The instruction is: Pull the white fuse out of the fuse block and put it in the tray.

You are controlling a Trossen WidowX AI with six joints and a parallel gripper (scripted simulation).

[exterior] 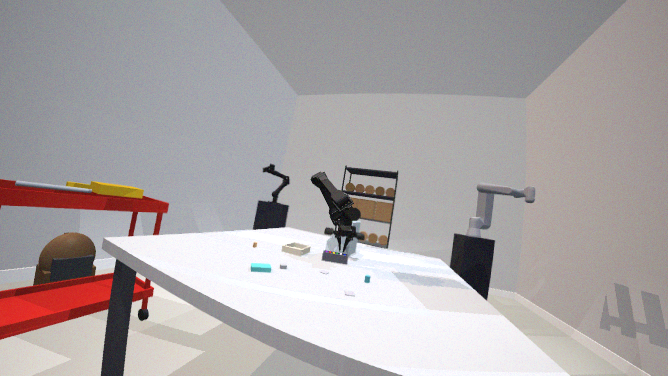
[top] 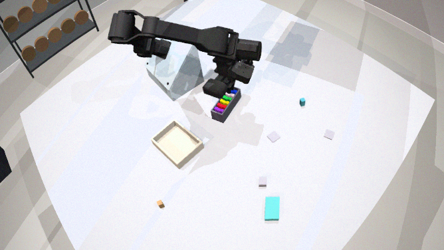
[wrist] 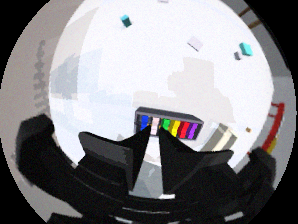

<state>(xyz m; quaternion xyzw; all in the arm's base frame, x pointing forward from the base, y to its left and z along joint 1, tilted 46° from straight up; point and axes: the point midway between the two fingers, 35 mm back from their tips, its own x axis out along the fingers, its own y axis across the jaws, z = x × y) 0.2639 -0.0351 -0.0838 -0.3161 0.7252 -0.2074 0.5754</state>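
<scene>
My gripper tip is 3 cm above the white fuse. Round my gripper tip: teal cube 19 cm ahead, 14 cm to the left, 4 cm below; beige tray 23 cm to the right, 5 cm below, 1 cm behind; grey cube 26 cm ahead, 16 cm to the right, 4 cm below.
</scene>
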